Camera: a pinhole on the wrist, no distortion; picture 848 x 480 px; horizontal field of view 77.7 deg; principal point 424.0 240.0 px. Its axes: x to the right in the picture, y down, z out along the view. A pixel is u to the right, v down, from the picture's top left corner.
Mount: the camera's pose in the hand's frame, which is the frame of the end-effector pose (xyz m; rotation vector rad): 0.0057 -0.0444 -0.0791 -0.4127 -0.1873 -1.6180
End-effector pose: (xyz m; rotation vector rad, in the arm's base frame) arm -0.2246 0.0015 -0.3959 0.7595 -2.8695 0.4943
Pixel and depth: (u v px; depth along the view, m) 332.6 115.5 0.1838
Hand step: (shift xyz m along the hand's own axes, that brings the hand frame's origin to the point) -0.0080 0.0561 0.0834
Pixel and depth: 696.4 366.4 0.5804
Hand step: 0.2186 -0.1253 0.5491
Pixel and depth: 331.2 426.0 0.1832
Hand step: 0.0988 0.0459 0.0692
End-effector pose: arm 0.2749 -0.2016 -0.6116 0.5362 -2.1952 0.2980
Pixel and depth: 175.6 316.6 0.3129
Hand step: 0.1043 0.2017 0.1478
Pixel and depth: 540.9 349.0 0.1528
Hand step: 0.0587 -0.0234 0.0701
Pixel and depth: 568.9 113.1 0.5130
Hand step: -0.0447 0.0229 0.4607
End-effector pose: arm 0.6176 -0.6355 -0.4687 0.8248 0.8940 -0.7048
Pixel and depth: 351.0 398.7 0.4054
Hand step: 0.1902 0.1433 0.2573
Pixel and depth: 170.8 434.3 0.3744
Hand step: 0.2065 0.2453 0.1806
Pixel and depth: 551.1 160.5 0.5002
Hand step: 0.0018 0.0326 0.4352
